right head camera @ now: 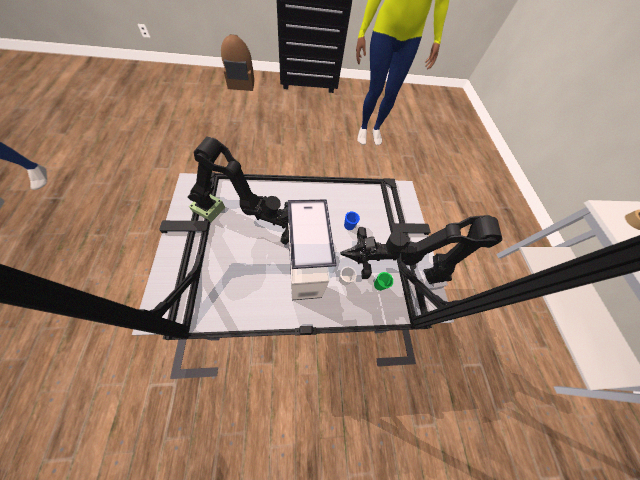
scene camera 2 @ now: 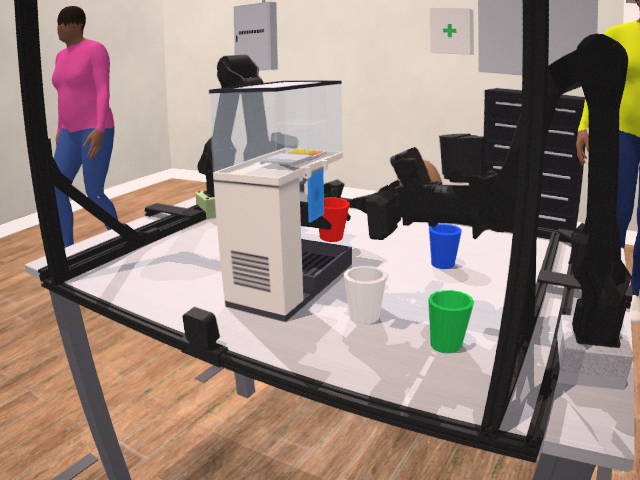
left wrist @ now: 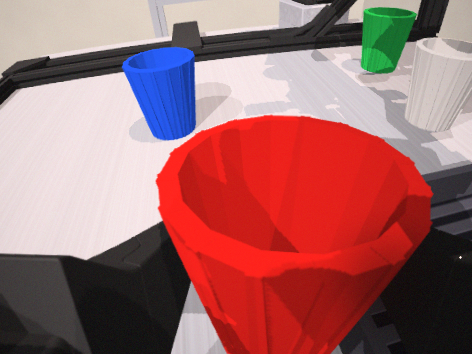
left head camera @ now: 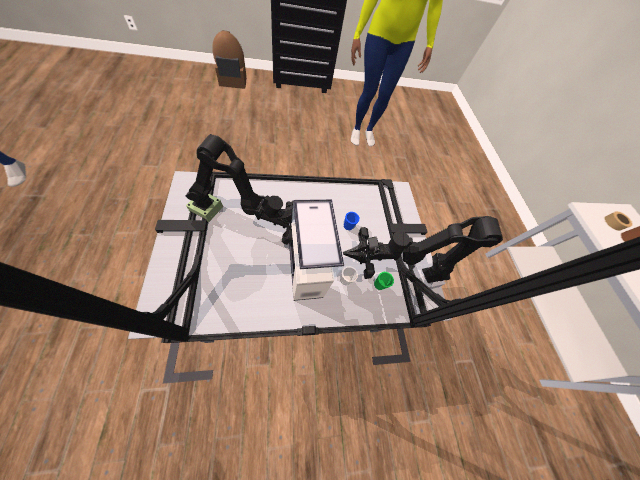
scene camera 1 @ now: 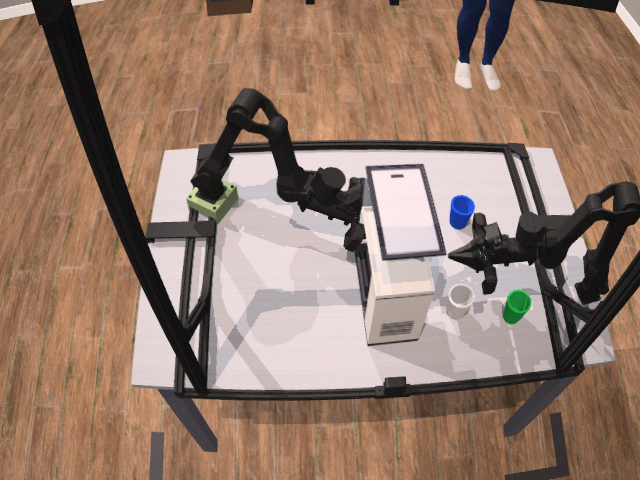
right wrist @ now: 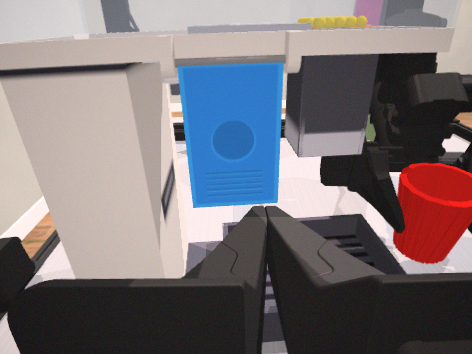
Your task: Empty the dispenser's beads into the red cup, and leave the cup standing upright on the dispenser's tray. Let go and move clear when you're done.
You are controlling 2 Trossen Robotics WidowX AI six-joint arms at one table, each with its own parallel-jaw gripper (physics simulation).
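Frame: origin at the left arm's base, x up, y back, z right, level; centimetres.
Seen in the pictures: left gripper, fingertip midpoint: (scene camera 2: 340,223) (left wrist: 275,215) (right wrist: 439,232); right gripper, fingertip midpoint: (right head camera: 340,253) (scene camera 2: 352,201) (left head camera: 342,253) (scene camera 1: 447,255) (right wrist: 264,217); left arm's base at its link origin: (right head camera: 205,203) (left head camera: 203,202) (scene camera 1: 211,191); right arm's base at its link origin: (right head camera: 432,275) (scene camera 2: 596,334) (left wrist: 313,1) (left head camera: 431,274) (scene camera 1: 587,292).
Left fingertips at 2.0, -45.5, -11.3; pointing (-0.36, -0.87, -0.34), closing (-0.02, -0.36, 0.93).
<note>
Pixels of each thing's top centre, then the offset from my left fingertips to it, as dx, dy, dz. "spot": a spot on its surface instead.
- pale dispenser at its top centre: (scene camera 2: 288,82) (scene camera 1: 405,199) (left head camera: 317,224) (right head camera: 311,224) +29.0, -7.1, +14.0
- blue panel at its top centre: (right wrist: 230,56) (scene camera 2: 315,169) +14.9, -13.0, +12.4
- dark chute at a spot on its surface: (right wrist: 331,105) spot: +11.3, -6.1, +9.1
- dark slatted tray at a spot on its surface: (left wrist: 450,185) spot: -4.5, -9.9, +9.3
- upright red cup at its top centre: (left wrist: 287,166) (right wrist: 443,176) (scene camera 2: 331,201) +4.3, +2.1, +0.8
- blue cup at its top centre: (left wrist: 158,58) (scene camera 2: 445,228) (scene camera 1: 463,204) (right head camera: 352,217) (left head camera: 352,217) +0.3, -14.6, -15.3
- white cup at its top centre: (left wrist: 454,47) (scene camera 2: 365,274) (scene camera 1: 461,295) (right head camera: 348,274) (left head camera: 350,273) +0.3, -24.1, +10.1
- green cup at its top centre: (scene camera 2: 451,299) (left wrist: 390,11) (scene camera 1: 519,301) (right head camera: 385,279) (left head camera: 386,279) +0.3, -38.1, +4.7
The pale dispenser (scene camera 1: 395,315) (scene camera 2: 258,217) (right wrist: 95,175) has yellow beads (scene camera 2: 303,151) (right wrist: 332,22) at its top, a blue panel (scene camera 2: 315,193) (right wrist: 233,100) on its side, a dark chute (right wrist: 331,105) and a dark slatted tray (scene camera 2: 338,263) (left wrist: 450,185) below. My left gripper (left wrist: 275,215) is shut on the upright red cup (scene camera 2: 336,222) (left wrist: 310,300) (right wrist: 430,220), held beside the tray's end. No beads show inside the cup; its bottom is hidden. My right gripper (left head camera: 346,252) (right head camera: 343,253) (scene camera 1: 451,255) (right wrist: 264,217) is shut and empty, its tips pointing at the dispenser just below the blue panel in the right wrist view.
A blue cup (scene camera 1: 461,212) (scene camera 2: 444,248) (left wrist: 167,100) stands behind my right gripper. A white cup (scene camera 1: 459,302) (scene camera 2: 364,297) stands beside the dispenser, and a green cup (scene camera 1: 515,307) (scene camera 2: 448,322) stands to its right. A black frame (scene camera 1: 310,393) borders the table.
</note>
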